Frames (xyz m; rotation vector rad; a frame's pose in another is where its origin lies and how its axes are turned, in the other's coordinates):
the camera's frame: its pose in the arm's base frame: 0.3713 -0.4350 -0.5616 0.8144 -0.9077 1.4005
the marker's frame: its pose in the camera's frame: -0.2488 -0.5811 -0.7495 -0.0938 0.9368 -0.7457
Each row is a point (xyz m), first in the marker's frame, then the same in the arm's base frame.
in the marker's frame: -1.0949 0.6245 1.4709
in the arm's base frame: 0.0971 -0.6660 0.4436
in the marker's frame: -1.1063 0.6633 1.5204
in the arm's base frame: 0.0698 -0.6618 0.5012
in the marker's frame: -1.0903 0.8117 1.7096
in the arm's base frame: 0.0029 -0.5996 0.7242
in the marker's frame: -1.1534 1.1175 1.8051
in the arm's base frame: -0.2494 -0.4842 0.8963
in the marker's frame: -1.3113 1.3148 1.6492
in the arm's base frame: -0.5262 -0.4547 0.7928
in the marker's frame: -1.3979 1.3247 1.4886
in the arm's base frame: -0.6178 -0.4821 0.6371
